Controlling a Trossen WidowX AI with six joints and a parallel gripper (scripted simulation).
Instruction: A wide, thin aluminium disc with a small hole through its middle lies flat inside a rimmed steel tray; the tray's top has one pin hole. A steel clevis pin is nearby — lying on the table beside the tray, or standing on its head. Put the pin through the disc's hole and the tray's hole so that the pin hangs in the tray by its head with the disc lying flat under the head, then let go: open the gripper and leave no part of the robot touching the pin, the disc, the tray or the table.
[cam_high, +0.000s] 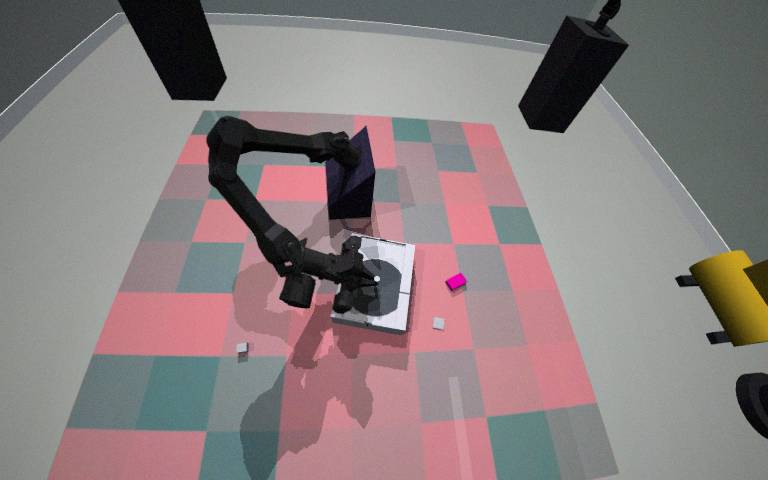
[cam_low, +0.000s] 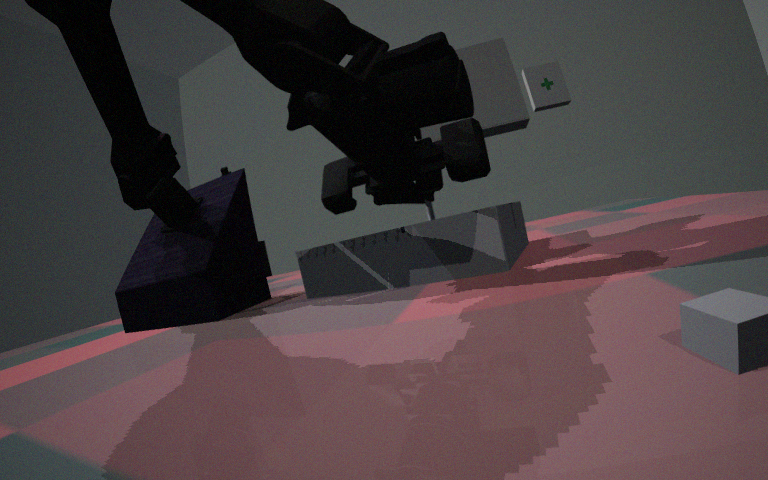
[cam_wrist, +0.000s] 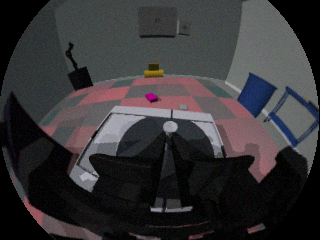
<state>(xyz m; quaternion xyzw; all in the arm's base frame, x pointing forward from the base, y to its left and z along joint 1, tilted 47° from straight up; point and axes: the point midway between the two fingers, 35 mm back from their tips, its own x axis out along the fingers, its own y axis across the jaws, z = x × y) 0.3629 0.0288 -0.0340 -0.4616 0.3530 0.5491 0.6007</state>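
Right now my gripper tip is 10 mm above the steel clevis pin. From my gripper tip the other things lie so: dark aluminium disc (30 mm below); grey cube (330 mm to the right, 150 mm ahead, 80 mm below); steel tray (40 mm below, 20 mm behind).
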